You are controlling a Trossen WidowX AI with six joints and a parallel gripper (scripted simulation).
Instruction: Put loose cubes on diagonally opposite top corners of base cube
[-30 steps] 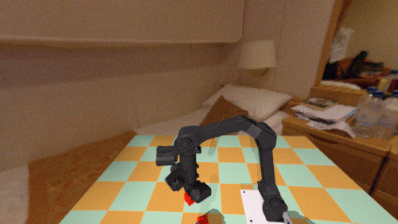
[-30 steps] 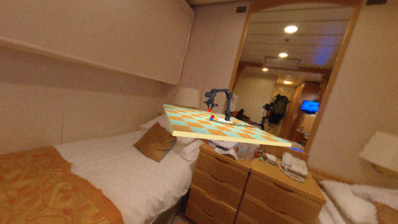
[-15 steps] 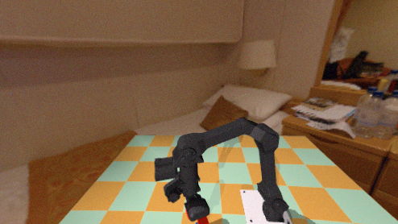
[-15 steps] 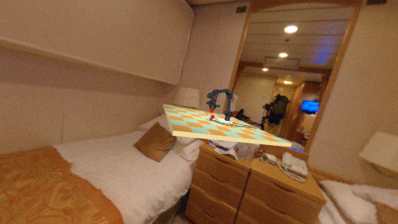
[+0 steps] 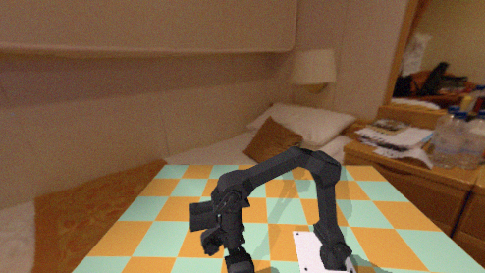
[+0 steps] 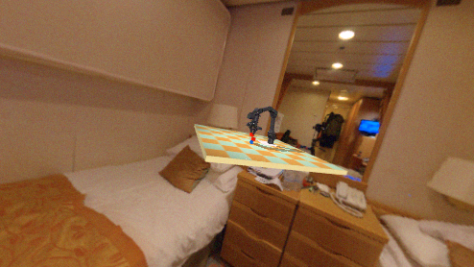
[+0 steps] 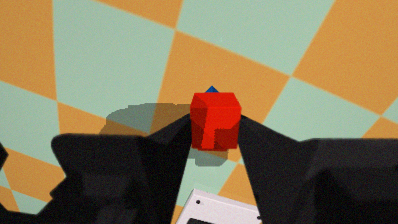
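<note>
The blue cube is 20 mm behind my gripper tip, 10 mm to the right of it and 80 mm below it.
</note>
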